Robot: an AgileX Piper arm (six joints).
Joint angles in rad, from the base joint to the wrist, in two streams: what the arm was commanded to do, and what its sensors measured. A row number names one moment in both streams.
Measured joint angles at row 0:
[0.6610, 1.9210, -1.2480, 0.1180, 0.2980, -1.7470]
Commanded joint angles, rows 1 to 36:
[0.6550, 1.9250, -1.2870, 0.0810, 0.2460, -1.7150]
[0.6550, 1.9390, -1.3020, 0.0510, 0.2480, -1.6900]
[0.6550, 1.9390, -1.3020, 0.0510, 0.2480, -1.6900]
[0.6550, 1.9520, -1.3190, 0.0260, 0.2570, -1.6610]
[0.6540, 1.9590, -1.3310, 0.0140, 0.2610, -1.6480]
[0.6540, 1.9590, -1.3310, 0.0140, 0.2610, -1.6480]
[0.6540, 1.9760, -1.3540, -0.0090, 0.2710, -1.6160]
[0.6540, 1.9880, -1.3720, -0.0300, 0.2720, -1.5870]
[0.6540, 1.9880, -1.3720, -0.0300, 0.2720, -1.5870]
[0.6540, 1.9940, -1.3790, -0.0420, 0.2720, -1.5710]
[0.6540, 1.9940, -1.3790, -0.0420, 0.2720, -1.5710]
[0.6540, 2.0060, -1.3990, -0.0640, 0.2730, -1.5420]
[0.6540, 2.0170, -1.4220, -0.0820, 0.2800, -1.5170]
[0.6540, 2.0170, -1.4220, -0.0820, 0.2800, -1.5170]
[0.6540, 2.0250, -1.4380, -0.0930, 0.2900, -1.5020]
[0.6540, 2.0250, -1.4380, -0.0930, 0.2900, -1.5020]
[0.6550, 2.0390, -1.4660, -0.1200, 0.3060, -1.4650]
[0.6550, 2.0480, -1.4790, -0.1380, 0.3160, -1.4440]
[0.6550, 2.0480, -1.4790, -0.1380, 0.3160, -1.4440]
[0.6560, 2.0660, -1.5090, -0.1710, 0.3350, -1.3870]
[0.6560, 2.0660, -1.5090, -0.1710, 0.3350, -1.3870]
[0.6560, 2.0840, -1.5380, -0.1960, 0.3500, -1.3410]
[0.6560, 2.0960, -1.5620, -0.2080, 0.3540, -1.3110]
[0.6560, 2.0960, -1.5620, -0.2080, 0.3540, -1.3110]
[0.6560, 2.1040, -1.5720, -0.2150, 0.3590, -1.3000]
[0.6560, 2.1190, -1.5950, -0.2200, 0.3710, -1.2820]
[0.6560, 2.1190, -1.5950, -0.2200, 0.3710, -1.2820]
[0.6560, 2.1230, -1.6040, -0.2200, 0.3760, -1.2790]
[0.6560, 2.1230, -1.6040, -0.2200, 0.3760, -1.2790]
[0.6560, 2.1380, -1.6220, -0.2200, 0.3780, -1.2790]
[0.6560, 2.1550, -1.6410, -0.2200, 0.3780, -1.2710]
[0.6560, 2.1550, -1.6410, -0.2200, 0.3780, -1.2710]
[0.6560, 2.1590, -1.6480, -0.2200, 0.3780, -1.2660]
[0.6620, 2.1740, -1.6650, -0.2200, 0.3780, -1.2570]
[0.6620, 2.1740, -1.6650, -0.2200, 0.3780, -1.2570]
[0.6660, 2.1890, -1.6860, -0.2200, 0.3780, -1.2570]
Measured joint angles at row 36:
[0.6630, 2.1860, -1.6450, -0.2050, 0.4360, -1.2670]
